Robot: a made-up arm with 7 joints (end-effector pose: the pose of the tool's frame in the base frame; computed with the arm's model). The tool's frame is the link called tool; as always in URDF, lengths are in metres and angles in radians.
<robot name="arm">
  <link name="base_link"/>
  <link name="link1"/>
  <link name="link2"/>
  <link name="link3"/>
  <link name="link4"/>
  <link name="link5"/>
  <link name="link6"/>
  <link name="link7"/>
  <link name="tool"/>
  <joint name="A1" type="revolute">
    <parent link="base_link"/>
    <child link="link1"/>
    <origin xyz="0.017 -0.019 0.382" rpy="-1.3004 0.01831 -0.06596"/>
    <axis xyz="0 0 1"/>
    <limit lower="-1.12" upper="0.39" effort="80" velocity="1.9"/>
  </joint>
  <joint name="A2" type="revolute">
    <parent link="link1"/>
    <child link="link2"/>
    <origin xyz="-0.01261 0.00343 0.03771" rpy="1.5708 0 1.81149"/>
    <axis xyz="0 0 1"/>
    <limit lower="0" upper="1.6" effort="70" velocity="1"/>
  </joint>
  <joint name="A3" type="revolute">
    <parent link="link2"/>
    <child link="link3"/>
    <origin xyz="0.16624 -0.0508 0.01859" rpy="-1.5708 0 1.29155"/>
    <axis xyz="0 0 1"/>
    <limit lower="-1.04" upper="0.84" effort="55" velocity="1.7"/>
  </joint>
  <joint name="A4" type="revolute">
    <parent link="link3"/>
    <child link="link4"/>
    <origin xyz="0.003 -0.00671 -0.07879" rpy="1.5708 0 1.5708"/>
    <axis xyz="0 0 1"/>
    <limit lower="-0.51" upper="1.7" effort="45" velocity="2.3"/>
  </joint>
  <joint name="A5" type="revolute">
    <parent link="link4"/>
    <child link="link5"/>
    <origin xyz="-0.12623 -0.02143 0.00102" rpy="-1.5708 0 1.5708"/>
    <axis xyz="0 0 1"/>
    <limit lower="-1.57" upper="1.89" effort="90" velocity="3"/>
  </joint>
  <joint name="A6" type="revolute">
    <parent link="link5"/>
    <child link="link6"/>
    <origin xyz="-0.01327 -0.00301 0.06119" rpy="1.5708 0 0"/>
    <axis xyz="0 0 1"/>
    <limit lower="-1.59" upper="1.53" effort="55" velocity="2.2"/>
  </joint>
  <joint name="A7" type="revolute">
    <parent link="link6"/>
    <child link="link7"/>
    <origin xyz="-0.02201 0.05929 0.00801" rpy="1.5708 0 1.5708"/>
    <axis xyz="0 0 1"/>
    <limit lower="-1.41" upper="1.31" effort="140" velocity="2"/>
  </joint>
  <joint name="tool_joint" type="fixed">
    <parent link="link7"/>
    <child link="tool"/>
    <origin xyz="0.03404 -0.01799 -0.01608" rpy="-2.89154 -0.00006 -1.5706"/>
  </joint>
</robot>
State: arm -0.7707 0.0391 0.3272 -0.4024 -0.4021 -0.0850 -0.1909
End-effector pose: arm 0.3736 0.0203 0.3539 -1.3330 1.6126 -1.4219
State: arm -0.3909 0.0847 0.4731 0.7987 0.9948 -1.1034 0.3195
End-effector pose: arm 0.2854 0.0771 -0.0128 -1.4178 1.7532 0.0076
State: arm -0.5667 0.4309 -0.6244 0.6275 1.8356 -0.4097 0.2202
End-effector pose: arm 0.3538 0.0360 0.0138 0.4294 1.2921 0.7625
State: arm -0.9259 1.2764 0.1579 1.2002 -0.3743 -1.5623 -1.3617
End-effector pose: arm 0.2913 0.4044 0.3758 -0.3718 1.5308 0.6577
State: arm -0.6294 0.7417 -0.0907 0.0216 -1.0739 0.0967 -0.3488
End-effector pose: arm 0.3932 0.0938 0.2278 -1.3783 2.6325 -0.8639
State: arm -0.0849 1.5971 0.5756 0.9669 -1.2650 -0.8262 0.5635
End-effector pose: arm 0.1573 0.5119 0.4865 -1.9160 -0.0624 -0.6886
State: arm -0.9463 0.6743 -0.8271 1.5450 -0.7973 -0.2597 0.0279
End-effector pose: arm 0.3453 0.3035 0.0577 -2.2626 1.6972 0.8773
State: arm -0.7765 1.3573 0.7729 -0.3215 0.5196 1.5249 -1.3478
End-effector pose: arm 0.1637 0.3039 0.5137 -2.2738 1.6539 0.2916
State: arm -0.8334 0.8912 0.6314 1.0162 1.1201 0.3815 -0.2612
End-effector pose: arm 0.2725 0.4374 0.2149 -2.1141 1.0202 1.7653
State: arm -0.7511 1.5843 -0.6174 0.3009 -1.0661 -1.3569 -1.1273
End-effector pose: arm 0.3241 0.2692 0.3844 0.1021 1.9045 0.0372
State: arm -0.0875 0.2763 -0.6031 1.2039 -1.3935 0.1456 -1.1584
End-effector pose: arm -0.0158 0.0500 -0.1008 1.0124 -1.3262 0.4537
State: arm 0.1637 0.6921 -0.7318 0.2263 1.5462 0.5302 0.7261
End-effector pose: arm 0.1309 0.1544 0.0076 -0.2231 1.0478 0.9380
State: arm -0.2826 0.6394 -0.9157 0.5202 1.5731 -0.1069 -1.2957
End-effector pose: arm 0.2037 0.1479 -0.0195 1.4999 1.3006 2.2088
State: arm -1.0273 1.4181 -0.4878 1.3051 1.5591 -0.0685 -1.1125
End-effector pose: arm 0.2228 0.4851 0.4214 0.2591 -0.6484 -2.5971
